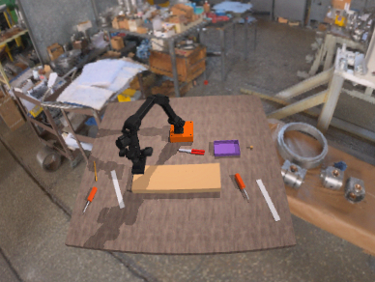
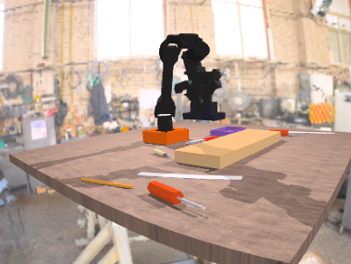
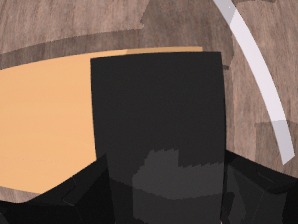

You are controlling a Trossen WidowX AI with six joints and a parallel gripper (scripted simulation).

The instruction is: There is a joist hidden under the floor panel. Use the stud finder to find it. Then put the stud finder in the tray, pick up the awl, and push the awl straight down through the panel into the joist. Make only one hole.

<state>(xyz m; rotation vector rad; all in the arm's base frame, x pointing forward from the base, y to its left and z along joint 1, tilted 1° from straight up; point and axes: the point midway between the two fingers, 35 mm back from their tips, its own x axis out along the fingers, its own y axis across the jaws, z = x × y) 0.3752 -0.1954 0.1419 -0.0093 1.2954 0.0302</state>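
Right now my gripper tip is 2 cm below the black stud finder and 2 cm past it. From my gripper tip the other things lie so: purple tray (51 cm to the left, 25 cm behind, 15 cm below); then awl (18 cm behind, 15 cm below, 3 cm to the right); then yellow pencil (36 cm to the right, 16 cm below, 7 cm behind).
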